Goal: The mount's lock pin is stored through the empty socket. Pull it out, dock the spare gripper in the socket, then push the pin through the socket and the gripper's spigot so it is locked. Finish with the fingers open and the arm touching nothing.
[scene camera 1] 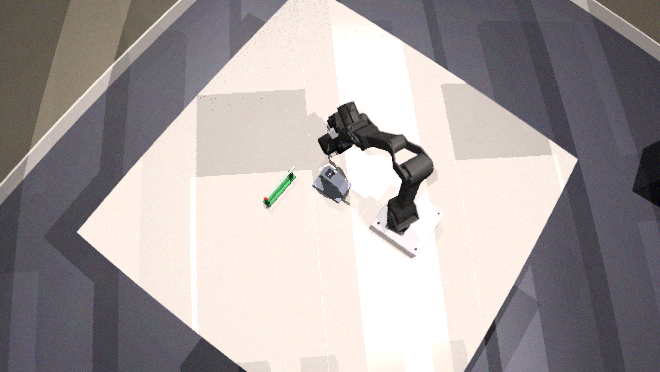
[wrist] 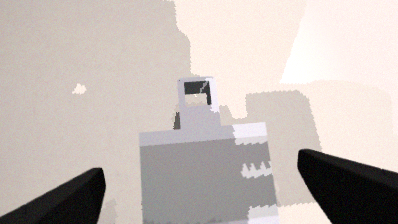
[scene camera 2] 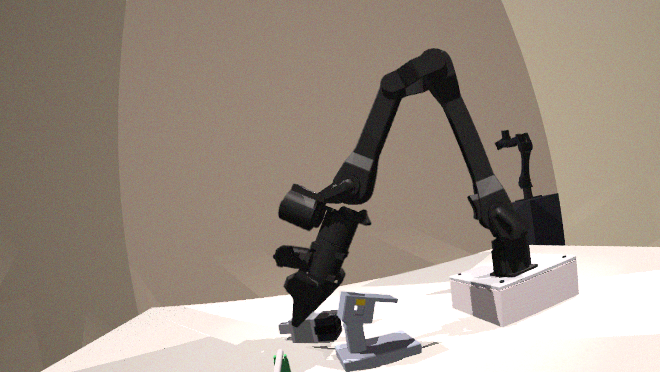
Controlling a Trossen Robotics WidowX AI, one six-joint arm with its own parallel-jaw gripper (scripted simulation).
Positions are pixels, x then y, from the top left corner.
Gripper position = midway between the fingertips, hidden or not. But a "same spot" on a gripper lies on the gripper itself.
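Scene:
The gripper can be seen in the wrist view (204,168), and scene camera 1 and scene camera 2 show it too. On the gripper, (scene camera 1: 328,145) and (scene camera 2: 310,278) are the same spot.

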